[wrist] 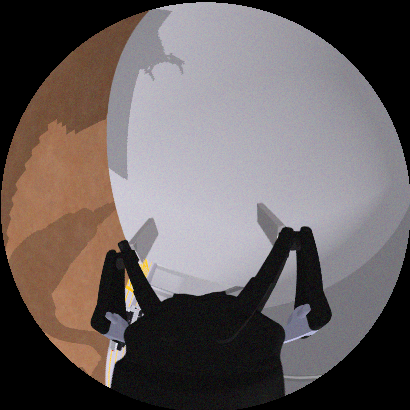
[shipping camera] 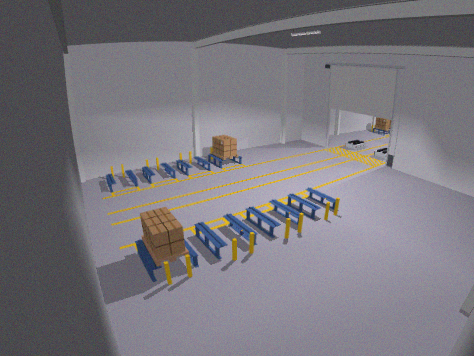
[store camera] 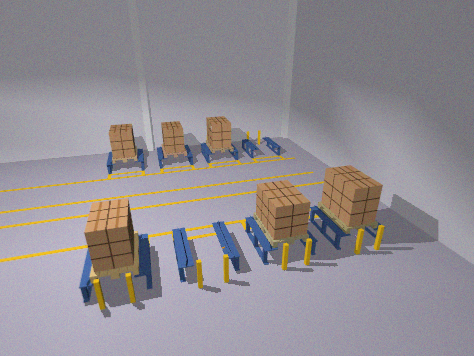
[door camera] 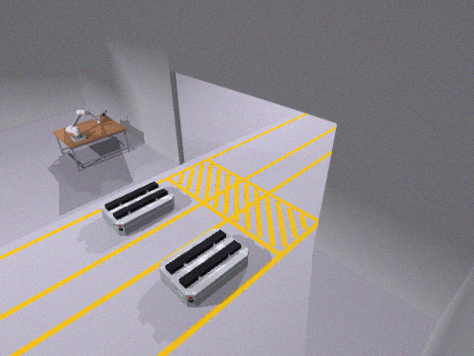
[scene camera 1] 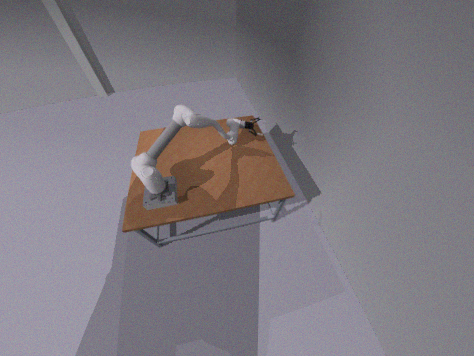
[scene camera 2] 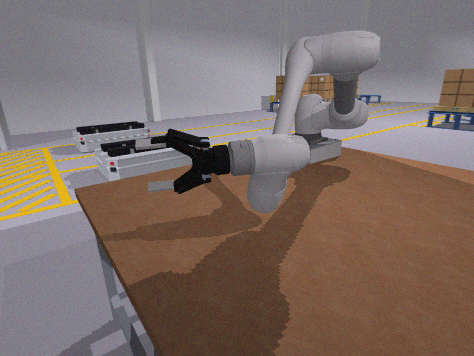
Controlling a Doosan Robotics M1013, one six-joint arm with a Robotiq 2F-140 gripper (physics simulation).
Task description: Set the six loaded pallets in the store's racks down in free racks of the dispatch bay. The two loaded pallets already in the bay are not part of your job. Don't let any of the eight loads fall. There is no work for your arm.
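Pixels of known places: gripper, fingertip midpoint: (wrist: 204, 219) (door camera: 109, 113) (scene camera 1: 264, 127) (scene camera 2: 142, 167); arm's base, origin of the base link: (door camera: 78, 136) (scene camera 1: 159, 189) (scene camera 2: 307, 141).
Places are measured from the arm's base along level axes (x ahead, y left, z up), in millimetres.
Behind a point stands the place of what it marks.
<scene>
In the store camera view three loaded pallets (store camera: 122, 142) {x -7874, y -5502, z 189 mm} (store camera: 173, 138) {x -9531, y -5333, z 171 mm} (store camera: 219, 134) {x -11152, y -5149, z 173 mm} stand in the far row of blue racks and three (store camera: 110, 235) {x -7272, y 143, z 357 mm} (store camera: 282, 210) {x -10389, y 524, z 325 mm} (store camera: 351, 196) {x -11965, y 654, z 366 mm} in the near row, their box stacks upright. In the shipping camera view one loaded pallet (shipping camera: 224, 147) {x 8404, y -7316, z 99 mm} is in the far row and another (shipping camera: 162, 232) {x 13921, y -2198, z 302 mm} at the near row's left end. Other bay racks (shipping camera: 207, 237) {x 12630, y -2480, z -490 mm} (shipping camera: 170, 170) {x 11085, y -7585, z -472 mm} are empty. Two low white carriers (door camera: 145, 217) {x -475, y -3343, z -631 mm} (door camera: 220, 277) {x -681, y -5534, z -554 mm} with black top bars stand unloaded by the doorway. My gripper (wrist: 204, 219) {x 1199, y 323, z 164 mm} (scene camera 2: 155, 165) is open and empty, above the table's edge area.
The brown table (scene camera 1: 250, 175) {x 891, y -66, z -89 mm} (scene camera 2: 400, 240) {x 654, y 753, z -88 mm} carries the arm's base. Yellow posts (shipping camera: 234, 249) (store camera: 200, 274) stand at rack ends. Yellow lane lines run through the doorway, across a hatched floor area (door camera: 245, 200) {x 1447, y -4414, z -837 mm}. A raised door panel (shipping camera: 362, 90) {x 1511, y -4042, z 2973 mm} hangs above the opening.
</scene>
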